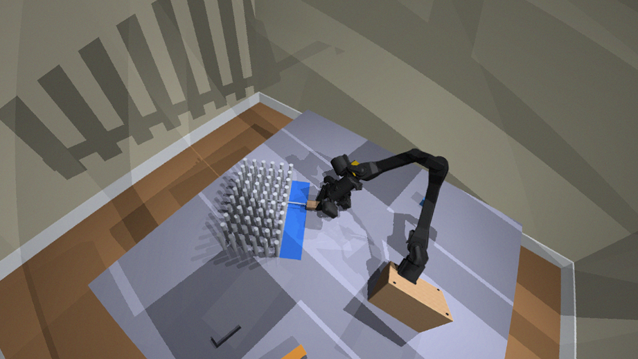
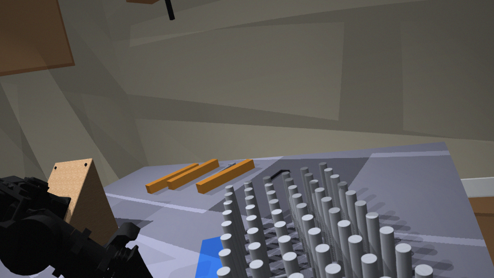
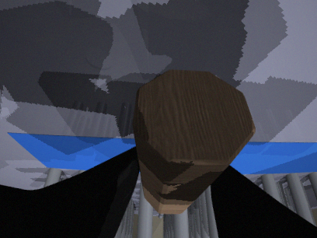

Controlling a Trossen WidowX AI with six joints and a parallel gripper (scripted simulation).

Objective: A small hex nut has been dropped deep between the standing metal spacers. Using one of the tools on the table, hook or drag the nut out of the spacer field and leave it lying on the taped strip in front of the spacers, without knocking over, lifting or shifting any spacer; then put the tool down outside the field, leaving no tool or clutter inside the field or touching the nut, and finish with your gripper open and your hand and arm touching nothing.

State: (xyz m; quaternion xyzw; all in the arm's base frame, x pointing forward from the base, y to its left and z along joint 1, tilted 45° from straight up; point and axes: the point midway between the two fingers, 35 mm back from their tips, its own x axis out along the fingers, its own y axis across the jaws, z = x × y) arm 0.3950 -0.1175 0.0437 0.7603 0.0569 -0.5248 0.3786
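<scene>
Right now the blue taped strip is 50 mm ahead of my gripper tip, 70 mm to the left of it and 30 mm below it. The rest, counted from my gripper tip: yellow block (30 mm behind, 280 mm to the right, 10 mm below); hex nut (210 mm ahead, 110 mm to the left, 30 mm below); wooden-handled pick (90 mm ahead, 50 mm to the left).
</scene>
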